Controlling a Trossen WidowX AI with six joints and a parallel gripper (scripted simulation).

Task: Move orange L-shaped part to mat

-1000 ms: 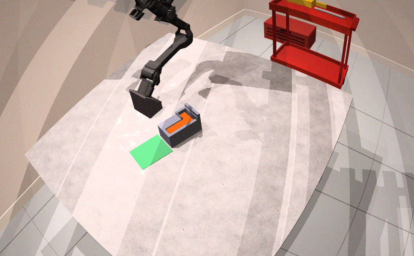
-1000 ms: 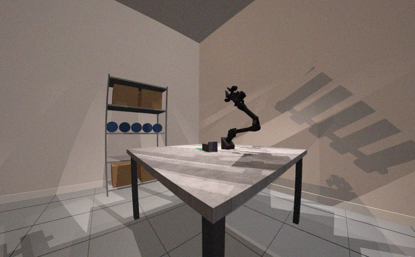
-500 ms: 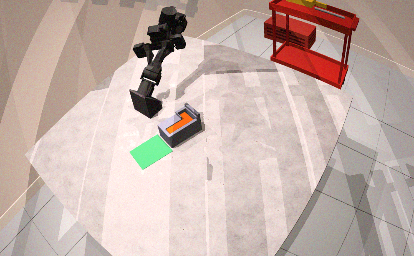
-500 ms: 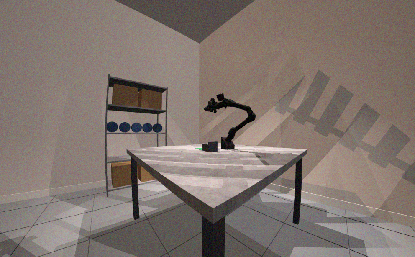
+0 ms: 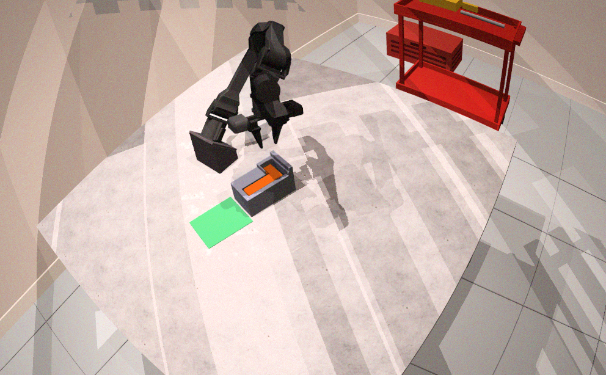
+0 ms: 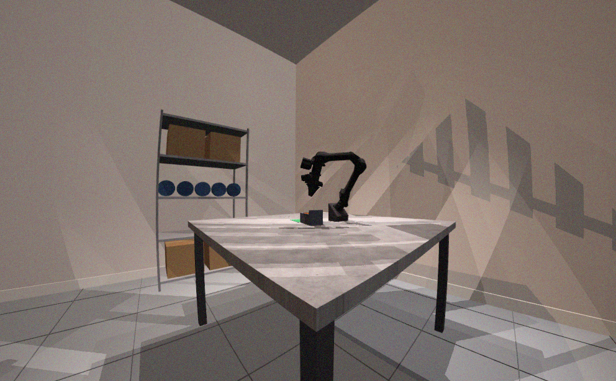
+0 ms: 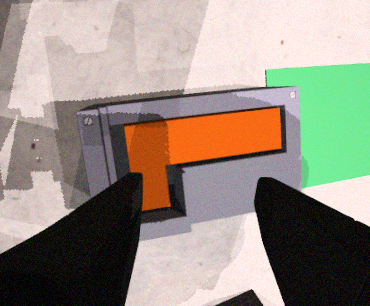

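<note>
Right now the orange L-shaped part is 13 cm below my gripper tip, 2 cm behind it and 1 cm to the right of it. The rest, counted from my gripper tip: green mat 19 cm below, 16 cm to the right, 9 cm behind.
</note>
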